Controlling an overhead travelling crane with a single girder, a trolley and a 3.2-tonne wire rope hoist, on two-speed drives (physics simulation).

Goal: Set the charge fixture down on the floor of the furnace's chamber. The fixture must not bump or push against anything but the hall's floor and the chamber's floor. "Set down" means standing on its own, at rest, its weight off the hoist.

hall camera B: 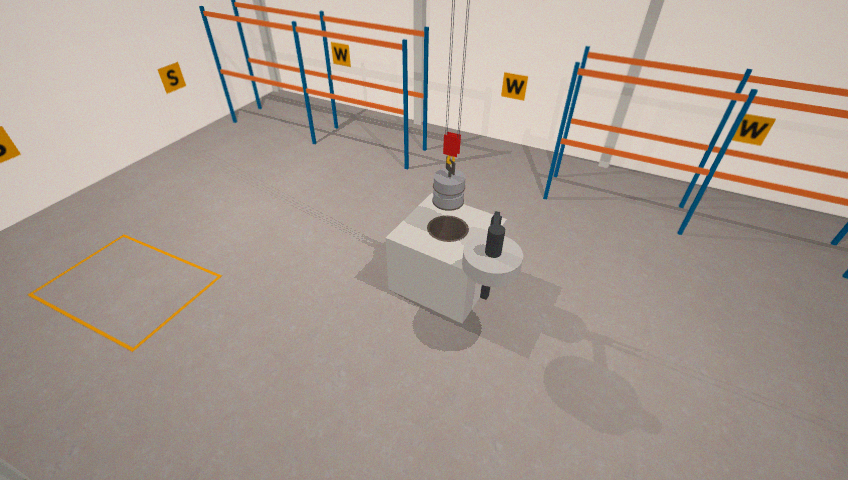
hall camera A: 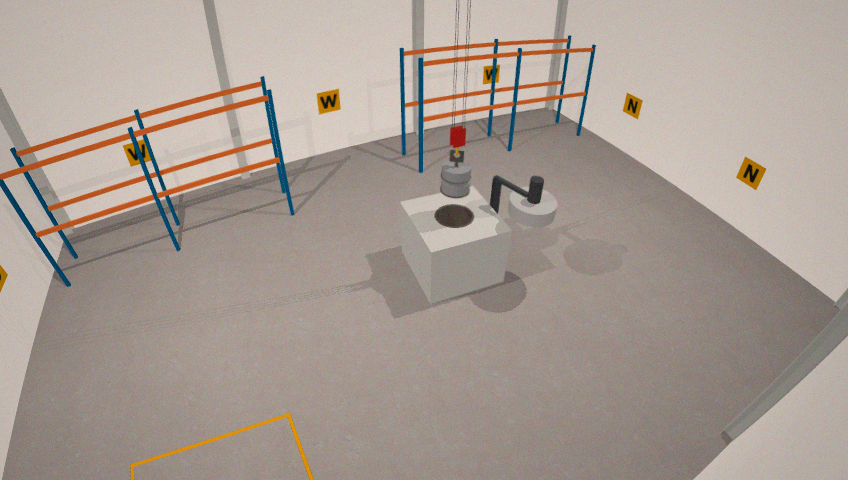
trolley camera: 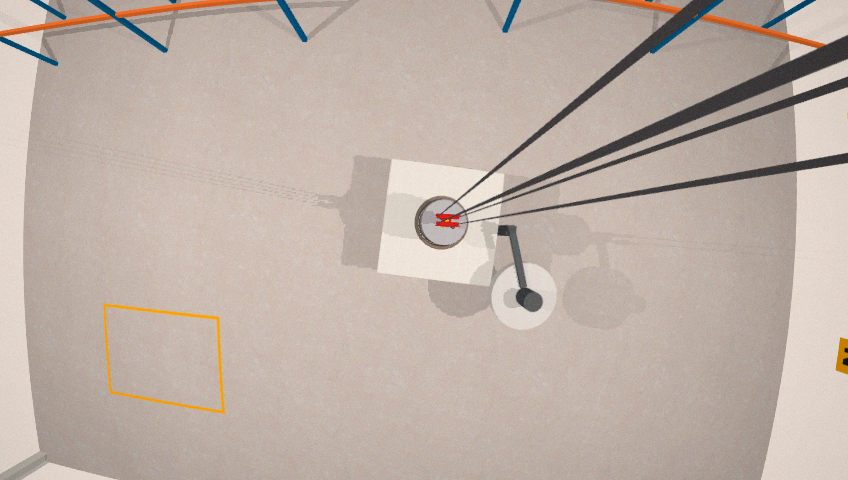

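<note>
The charge fixture (hall camera A: 455, 181) (hall camera B: 448, 191) (trolley camera: 435, 235), a grey ribbed cylinder, hangs upright from my hook (hall camera A: 457, 152) (hall camera B: 450, 160) (trolley camera: 446, 220) under the red hook block (hall camera A: 457, 136) (hall camera B: 452, 144). The hook holds it. The fixture hangs above the pale box-shaped furnace (hall camera A: 467, 267) (hall camera B: 423, 270) (trolley camera: 410, 178), clear of its top. In the trolley view it lies within the outline of the round chamber opening (hall camera A: 454, 216) (hall camera B: 447, 229), with a wider dark gap at the left than at the right. The chamber floor is hidden.
The round lid (hall camera A: 532, 215) (hall camera B: 507, 259) (trolley camera: 512, 316) is swung out beside the furnace on its dark arm (hall camera A: 511, 185) (trolley camera: 518, 255). Blue and orange racks (hall camera A: 420, 118) (hall camera B: 405, 107) stand along the W wall. An orange floor outline (hall camera A: 210, 439) (hall camera B: 172, 255) (trolley camera: 220, 364) lies farther off.
</note>
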